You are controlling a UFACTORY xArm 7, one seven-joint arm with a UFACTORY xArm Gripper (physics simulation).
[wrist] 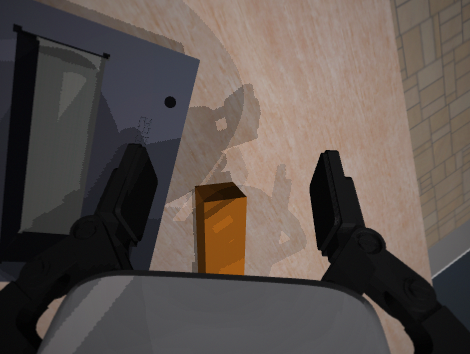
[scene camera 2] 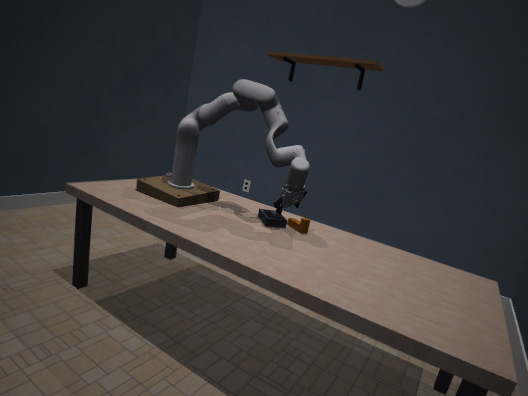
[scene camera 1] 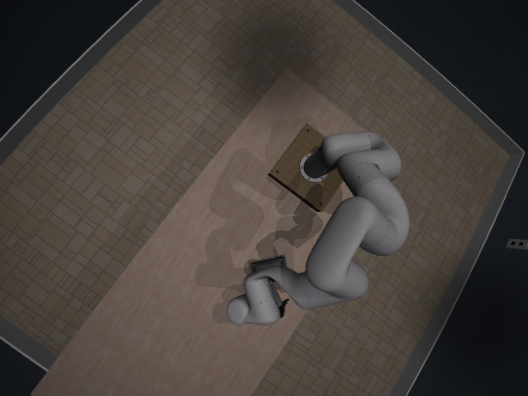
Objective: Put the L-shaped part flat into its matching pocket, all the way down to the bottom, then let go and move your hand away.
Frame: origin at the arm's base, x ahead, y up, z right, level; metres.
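Where they show: gripper, fingertip midpoint: (wrist: pixel 232 165) (scene camera 2: pixel 287 209) (scene camera 1: pixel 280 289); arm's base at its link origin: (scene camera 2: pixel 180 185) (scene camera 1: pixel 313 167).
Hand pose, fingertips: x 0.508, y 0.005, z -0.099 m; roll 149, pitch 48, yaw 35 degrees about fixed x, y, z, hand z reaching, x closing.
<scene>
Things, the pixels of their centre, and the offset from my fingertips. Level surfaces: height alone.
- orange L-shaped part at the middle of its body: (wrist: pixel 225 267) (scene camera 2: pixel 298 222) dy -0.031, dx +0.076, dz +0.047 m
- dark blue-black block at the middle of its body: (wrist: pixel 88 160) (scene camera 1: pixel 269 270) (scene camera 2: pixel 272 218) dy -0.042, dx -0.040, dz +0.061 m
- table at its surface level: dy -0.061 m
The orange L-shaped part (scene camera 2: pixel 301 225) (wrist: pixel 224 235) rests on the table, with one arm standing up in scene camera 2. In the wrist view its far end shows between the fingers, nearer the left one, and the gripper body hides the rest. The dark blue-black block (scene camera 1: pixel 268 263) (scene camera 2: pixel 272 219) (wrist: pixel 145 75) lies beside the part, a gap apart. Its pocket (wrist: pixel 60 140) has a grey floor, and no part is in the portion that shows. My gripper (scene camera 2: pixel 288 206) (wrist: pixel 232 165) is wide open and empty. In the wrist view the left finger overlaps the block and the right finger overlaps bare table.
The arm's wooden base plate (scene camera 1: pixel 292 160) (scene camera 2: pixel 160 189) stands on the table (scene camera 1: pixel 165 310) (scene camera 2: pixel 400 280), on the block's far side from the part. The table edge and tiled floor show at the right of the wrist view. A wall shelf (scene camera 2: pixel 325 60) hangs high behind.
</scene>
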